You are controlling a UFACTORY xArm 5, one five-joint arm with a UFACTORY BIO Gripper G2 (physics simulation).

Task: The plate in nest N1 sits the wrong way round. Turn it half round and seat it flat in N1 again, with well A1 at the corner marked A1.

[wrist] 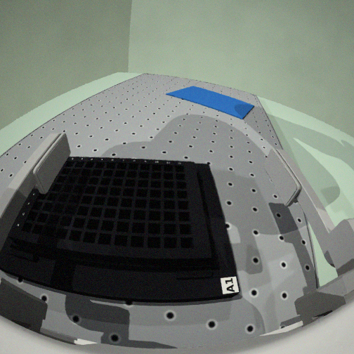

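Note:
A black well plate lies in the black nest at the lower left and looks flat. Small pale marks run along the plate's far and left edges, too small to read. The nest's white A1 label is at its near right corner, across from the corner where the marked edges meet. My gripper is wide open and empty. Its left finger overlaps the plate's far left corner in the view, and its right finger hangs over the board to the right of the nest. The finger height above the plate is hard to tell.
The nest stands on a grey board dotted with holes. A flat blue rectangle lies at the board's far end. Shadows of the arm and gripper fall across the board. Pale green floor and walls lie beyond the board's edges.

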